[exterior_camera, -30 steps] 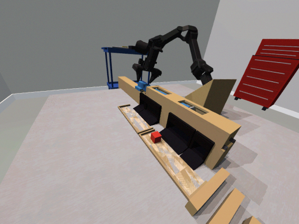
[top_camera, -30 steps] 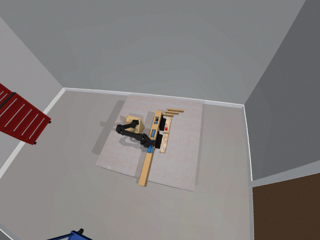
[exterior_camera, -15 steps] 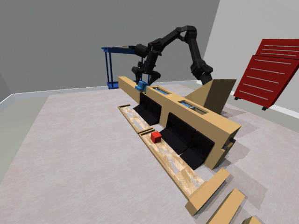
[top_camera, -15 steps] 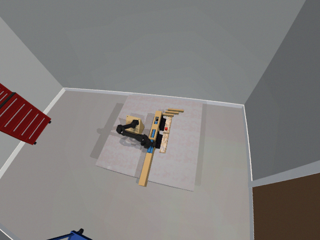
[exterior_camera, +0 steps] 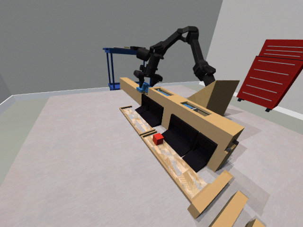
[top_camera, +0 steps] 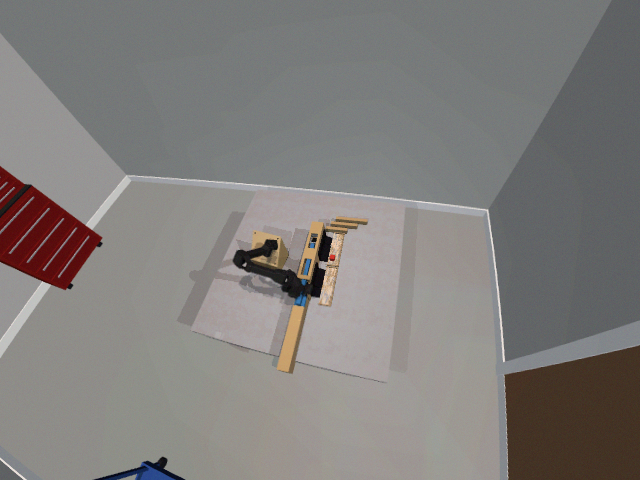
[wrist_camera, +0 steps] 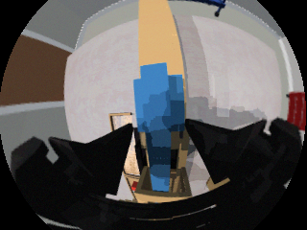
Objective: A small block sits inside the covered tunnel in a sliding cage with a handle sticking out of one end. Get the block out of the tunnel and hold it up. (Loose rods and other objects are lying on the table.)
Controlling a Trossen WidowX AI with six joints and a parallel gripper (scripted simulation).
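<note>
Right now my gripper tip is 2 cm short of the tan covered tunnel, 8 cm to the right of it and 5 cm above it.
</note>
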